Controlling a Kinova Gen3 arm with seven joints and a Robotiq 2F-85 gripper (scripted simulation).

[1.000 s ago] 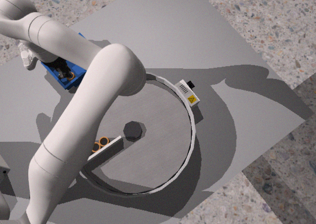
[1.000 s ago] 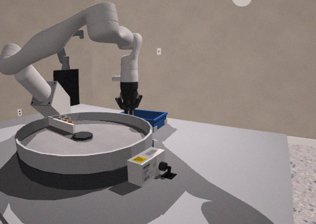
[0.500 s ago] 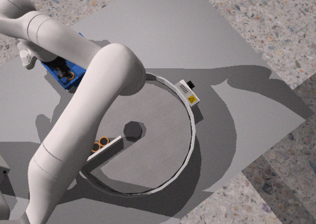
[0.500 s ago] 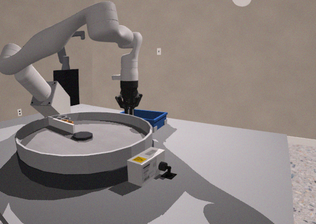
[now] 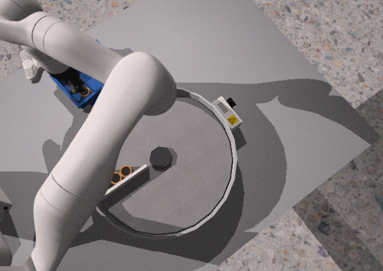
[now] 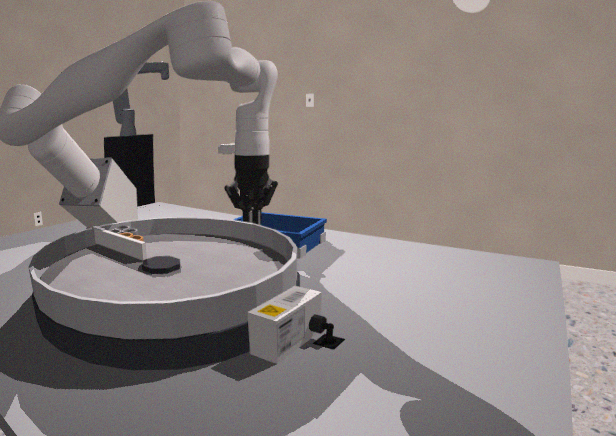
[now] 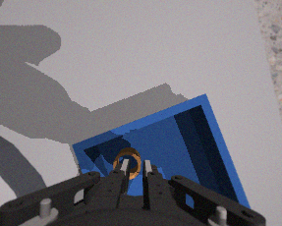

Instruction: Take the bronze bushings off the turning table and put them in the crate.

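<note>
Right now the blue crate is 4 cm ahead of my hand, 3 cm to the left of it and 3 cm below it. Also, from my hand: round turning table: 34 cm to the right, 5 cm ahead.
</note>
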